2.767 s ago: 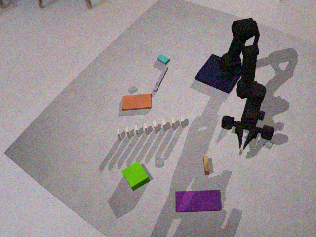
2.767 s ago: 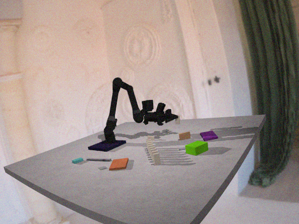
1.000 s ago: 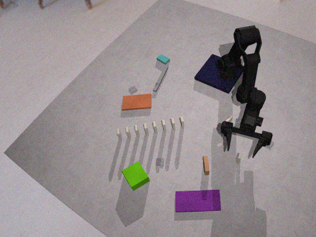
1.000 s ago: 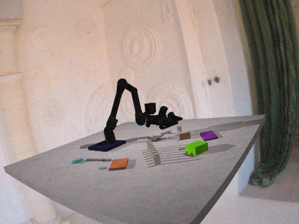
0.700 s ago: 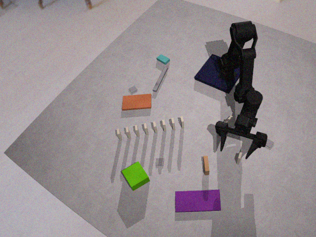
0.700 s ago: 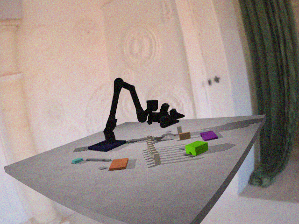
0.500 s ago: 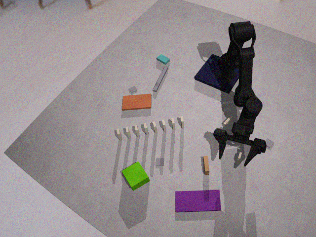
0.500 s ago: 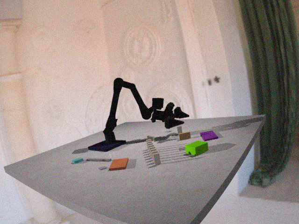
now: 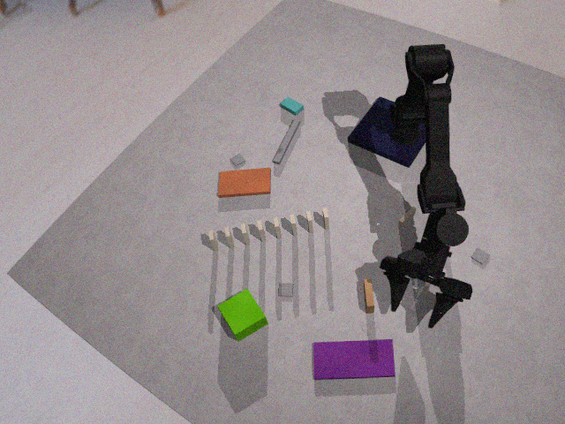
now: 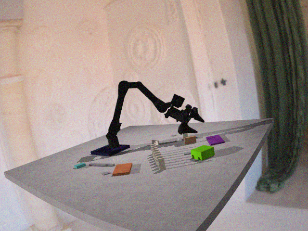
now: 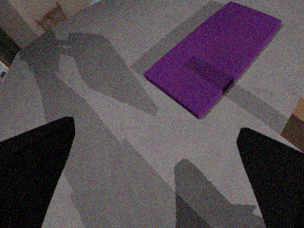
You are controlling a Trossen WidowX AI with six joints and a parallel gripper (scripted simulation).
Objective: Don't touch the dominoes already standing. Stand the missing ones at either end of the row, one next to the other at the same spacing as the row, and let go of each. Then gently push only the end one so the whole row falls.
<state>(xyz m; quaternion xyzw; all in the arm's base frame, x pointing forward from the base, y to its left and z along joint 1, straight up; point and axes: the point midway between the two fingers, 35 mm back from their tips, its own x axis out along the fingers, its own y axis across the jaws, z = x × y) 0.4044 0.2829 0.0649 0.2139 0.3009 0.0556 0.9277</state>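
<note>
The tan block lies 11 cm to the right of my gripper tip, 4 cm below it and 1 cm behind it. The rest, counted from my gripper tip: orange slab (53 cm to the right, 8 cm behind, 6 cm below); green cube (29 cm to the right, 18 cm ahead, 4 cm below); purple slab (12 cm ahead, 6 cm below, 5 cm to the right).
</note>
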